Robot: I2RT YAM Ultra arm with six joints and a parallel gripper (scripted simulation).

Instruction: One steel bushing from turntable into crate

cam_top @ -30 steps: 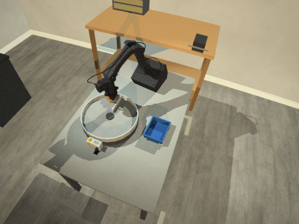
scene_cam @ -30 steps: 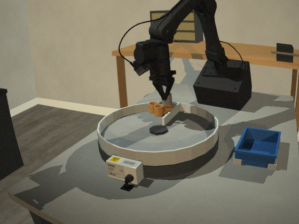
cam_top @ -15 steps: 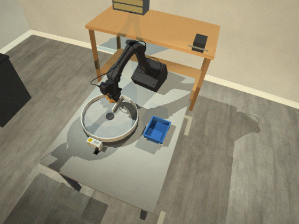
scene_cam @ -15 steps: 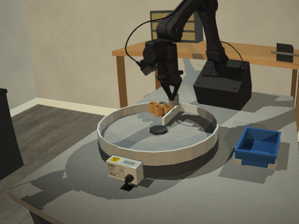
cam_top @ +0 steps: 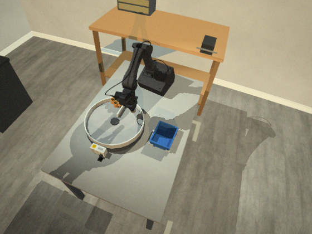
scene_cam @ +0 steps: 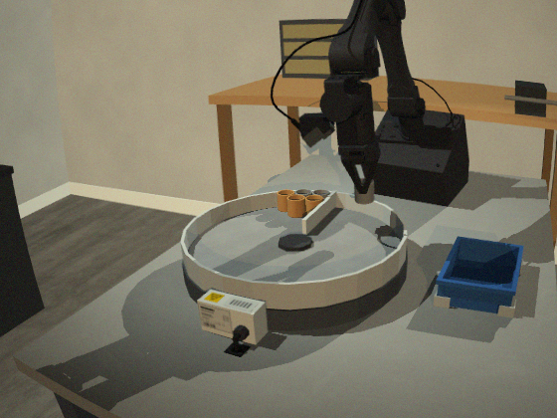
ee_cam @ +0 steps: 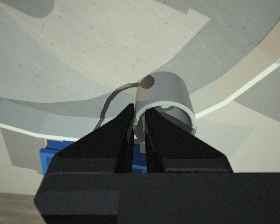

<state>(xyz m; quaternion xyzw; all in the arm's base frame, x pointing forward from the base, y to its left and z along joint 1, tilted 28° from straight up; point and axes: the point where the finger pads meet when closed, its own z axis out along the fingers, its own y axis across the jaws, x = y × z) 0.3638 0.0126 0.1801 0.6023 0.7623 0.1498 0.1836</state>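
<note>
Right now my hand is 260 mm to the right of the blue crate, 120 mm above it and 20 mm short of it. The rest, counted from my hand: round turntable: 100 mm to the right, 100 mm below, 80 mm ahead.
</note>
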